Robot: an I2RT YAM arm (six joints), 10 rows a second.
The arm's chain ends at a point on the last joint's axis. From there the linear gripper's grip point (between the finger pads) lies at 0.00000 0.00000 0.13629 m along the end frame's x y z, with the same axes.
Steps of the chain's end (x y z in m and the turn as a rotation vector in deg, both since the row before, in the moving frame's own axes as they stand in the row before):
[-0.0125 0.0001 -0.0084 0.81 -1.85 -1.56]
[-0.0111 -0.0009 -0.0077 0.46 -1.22 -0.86]
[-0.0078 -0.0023 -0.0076 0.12 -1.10 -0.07]
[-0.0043 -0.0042 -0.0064 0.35 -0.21 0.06]
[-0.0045 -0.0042 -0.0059 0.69 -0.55 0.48]
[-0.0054 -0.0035 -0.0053 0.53 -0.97 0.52]
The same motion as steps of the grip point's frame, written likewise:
[-0.0169 -0.0018 -0.0085 0.81 -1.85 -1.56]
[-0.0140 -0.0020 -0.0077 0.46 -1.22 -0.86]
[-0.0104 -0.0026 -0.0076 0.12 -1.10 -0.07]
[-0.0048 -0.0050 -0.0064 0.35 -0.21 0.06]
[-0.0058 -0.0058 -0.0059 0.69 -0.55 0.48]
[-0.0077 -0.0048 -0.0053 0.53 -0.97 0.52]

